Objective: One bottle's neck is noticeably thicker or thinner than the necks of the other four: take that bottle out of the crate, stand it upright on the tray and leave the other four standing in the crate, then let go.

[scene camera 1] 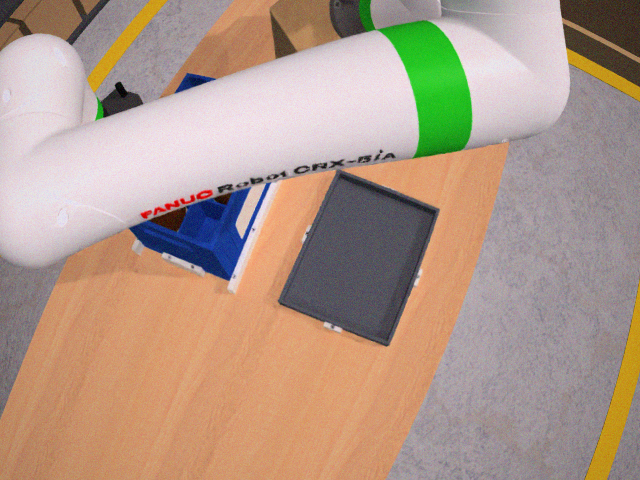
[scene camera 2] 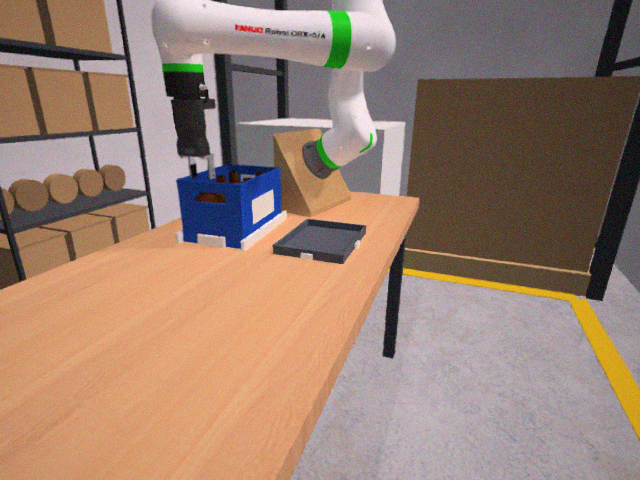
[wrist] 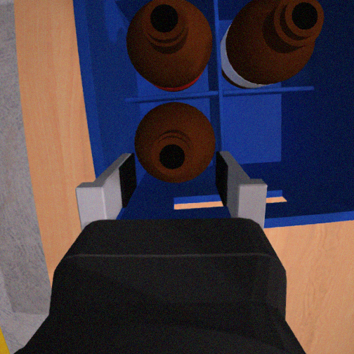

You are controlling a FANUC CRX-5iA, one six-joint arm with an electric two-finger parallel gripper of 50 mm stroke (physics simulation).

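Frame: origin at the arm's base, x right, y ahead, z up, level; metres.
Seen in the pictures: gripper, fingertip midpoint: [scene camera 2: 203, 177]; arm's base at its link origin: [scene camera 1: 357, 10] [scene camera 2: 316, 160].
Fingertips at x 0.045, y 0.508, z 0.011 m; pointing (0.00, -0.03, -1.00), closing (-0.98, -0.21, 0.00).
Note:
Pixels of each thing's top centre, then the offset from my fingertips to it. "pt": a spot on its surface instead. Level surfaces: height alone.
- blue crate at its top centre: [scene camera 1: 195, 149] [scene camera 2: 233, 173] dx -0.016, dy -0.099, dz +0.000 m
- dark tray at a spot on its surface: [scene camera 1: 356, 258] [scene camera 2: 319, 241] pt dx -0.287, dy -0.143, dz -0.170 m
- wooden table at its surface level: dz -0.175 m
The blue crate [scene camera 1: 199, 233] [scene camera 2: 214, 222] [wrist: 310, 220] holds brown bottles and is partly hidden by the arm in scene camera 1. In the wrist view a bottle [wrist: 175, 125] stands in an end compartment, beside an empty one. A second bottle [wrist: 169, 62] and a third bottle [wrist: 262, 55] stand in the row beyond. The other bottles are hidden or barely show; I cannot tell the odd neck. My gripper [scene camera 2: 202, 176] [wrist: 175, 168] is open and empty, pointing down with its fingertips around the crate's rim height, above and astride the nearest bottle. The dark tray [scene camera 1: 356, 258] [scene camera 2: 320, 240] is empty.
White locating blocks [scene camera 1: 183, 263] [scene camera 2: 210, 240] edge the crate, and small ones edge the tray. A tan wedge-shaped block [scene camera 2: 305, 180] stands behind the crate on the wooden table [scene camera 1: 206, 361] [scene camera 2: 180, 330]. The white arm passes over the crate.

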